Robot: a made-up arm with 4 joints.
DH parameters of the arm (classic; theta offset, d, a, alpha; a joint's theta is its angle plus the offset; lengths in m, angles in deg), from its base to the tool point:
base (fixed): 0 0.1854 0 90
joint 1: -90 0.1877 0.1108 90
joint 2: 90 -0.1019 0.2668 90
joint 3: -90 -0.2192 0.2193 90
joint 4: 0 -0.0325 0.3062 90
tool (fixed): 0 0.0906 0 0
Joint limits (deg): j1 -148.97..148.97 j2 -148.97..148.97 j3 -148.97..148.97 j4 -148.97..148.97
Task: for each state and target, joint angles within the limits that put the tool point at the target. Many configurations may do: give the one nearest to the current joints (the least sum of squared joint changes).
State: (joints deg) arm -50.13 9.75 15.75 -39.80
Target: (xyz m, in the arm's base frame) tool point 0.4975 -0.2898 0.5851
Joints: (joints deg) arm -17.46 25.59 15.18 -64.25
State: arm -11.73 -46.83 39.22 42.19
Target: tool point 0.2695 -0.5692 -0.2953
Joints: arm -16.37 -26.97 28.79 82.07
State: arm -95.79 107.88 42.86 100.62
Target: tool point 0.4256 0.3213 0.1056
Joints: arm -70.29 136.53 70.88 60.18
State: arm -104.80 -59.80 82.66 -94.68
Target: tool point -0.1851 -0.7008 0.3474
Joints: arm -147.67 -72.72 83.94 -116.50
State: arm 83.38 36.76 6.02 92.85
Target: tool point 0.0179 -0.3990 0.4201
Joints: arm 71.74 56.81 -19.83 124.06
